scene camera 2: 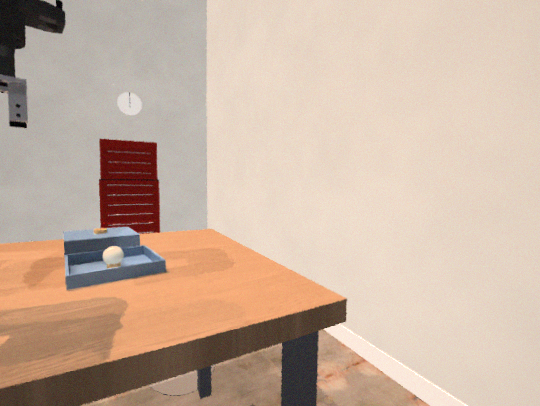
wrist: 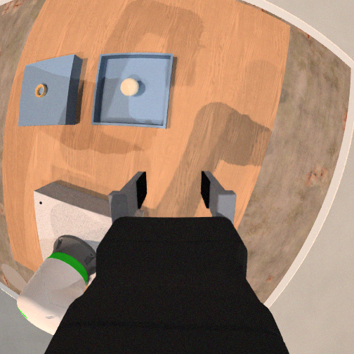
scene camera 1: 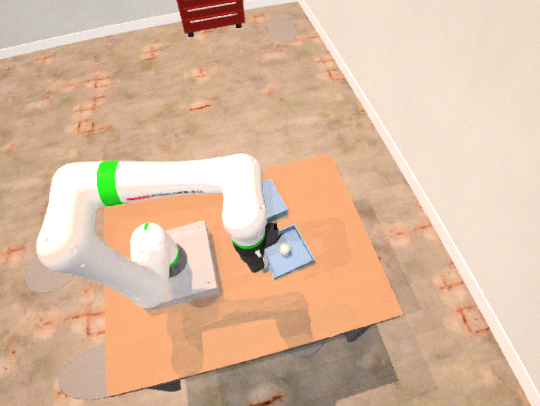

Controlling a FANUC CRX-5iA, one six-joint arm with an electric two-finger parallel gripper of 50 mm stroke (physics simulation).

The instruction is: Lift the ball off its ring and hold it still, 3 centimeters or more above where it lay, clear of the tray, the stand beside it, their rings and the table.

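Observation:
My gripper (scene camera 2: 18,124) visible. Gripper (wrist: 173,182) too.

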